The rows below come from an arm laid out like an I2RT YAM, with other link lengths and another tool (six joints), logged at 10 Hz.
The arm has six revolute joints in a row. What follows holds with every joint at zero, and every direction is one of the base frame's.
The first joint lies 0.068 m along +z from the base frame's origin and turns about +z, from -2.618 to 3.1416 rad.
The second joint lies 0.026 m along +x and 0.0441 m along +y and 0.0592 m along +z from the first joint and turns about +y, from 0 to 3.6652 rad.
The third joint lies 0.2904 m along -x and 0.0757 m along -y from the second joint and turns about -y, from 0 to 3.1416 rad.
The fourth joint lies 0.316 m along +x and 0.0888 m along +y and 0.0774 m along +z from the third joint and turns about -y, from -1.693 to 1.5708 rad.
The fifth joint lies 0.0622 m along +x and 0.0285 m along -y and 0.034 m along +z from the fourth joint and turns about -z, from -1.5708 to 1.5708 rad.
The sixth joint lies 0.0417 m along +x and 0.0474 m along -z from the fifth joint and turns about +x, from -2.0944 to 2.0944 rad.
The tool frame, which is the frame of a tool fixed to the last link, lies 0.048 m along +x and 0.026 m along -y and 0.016 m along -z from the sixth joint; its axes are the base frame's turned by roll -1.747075, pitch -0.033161 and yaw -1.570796 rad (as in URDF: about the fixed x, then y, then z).
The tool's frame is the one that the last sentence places.
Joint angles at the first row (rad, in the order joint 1, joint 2, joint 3, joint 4, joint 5, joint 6):
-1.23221 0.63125 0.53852 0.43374 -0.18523 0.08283
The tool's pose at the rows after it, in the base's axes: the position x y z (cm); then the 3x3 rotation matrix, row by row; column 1 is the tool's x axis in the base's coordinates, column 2 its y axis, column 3 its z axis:
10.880, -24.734, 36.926; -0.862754, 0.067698, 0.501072; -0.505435, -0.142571, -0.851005; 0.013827, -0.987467, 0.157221
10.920, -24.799, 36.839; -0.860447, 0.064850, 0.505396; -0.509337, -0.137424, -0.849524; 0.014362, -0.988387, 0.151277
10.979, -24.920, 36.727; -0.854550, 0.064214, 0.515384; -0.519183, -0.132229, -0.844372; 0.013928, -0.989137, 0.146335
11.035, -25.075, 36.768; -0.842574, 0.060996, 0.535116; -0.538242, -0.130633, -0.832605; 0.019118, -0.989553, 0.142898
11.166, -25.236, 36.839; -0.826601, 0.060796, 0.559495; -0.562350, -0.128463, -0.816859; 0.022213, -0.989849, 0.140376
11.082, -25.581, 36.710; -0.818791, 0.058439, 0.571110; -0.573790, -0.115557, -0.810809; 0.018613, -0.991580, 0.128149
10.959, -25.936, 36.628; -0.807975, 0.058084, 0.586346; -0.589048, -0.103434, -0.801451; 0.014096, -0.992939, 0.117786
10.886, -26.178, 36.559; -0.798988, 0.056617, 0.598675; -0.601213, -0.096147, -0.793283; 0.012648, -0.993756, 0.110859
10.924, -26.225, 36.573; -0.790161, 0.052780, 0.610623; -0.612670, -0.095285, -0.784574; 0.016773, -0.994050, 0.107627
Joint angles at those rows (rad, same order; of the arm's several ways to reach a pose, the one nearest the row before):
-1.23559 0.62918 0.54072 0.42886 -0.18836 0.08475
-1.23715 0.63183 0.54150 0.42501 -0.19460 0.08513
-1.24230 0.63649 0.54151 0.42567 -0.21045 0.09006
-1.25432 0.64269 0.54523 0.42729 -0.24496 0.09585
-1.26547 0.65094 0.55003 0.43171 -0.28401 0.10571
-1.28251 0.66272 0.55511 0.42849 -0.31314 0.11567
-1.30364 0.67471 0.56072 0.42800 -0.35059 0.12951
-1.31840 0.68332 0.56402 0.42934 -0.37932 0.13805
-1.32450 0.68607 0.56603 0.42930 -0.40041 0.13959

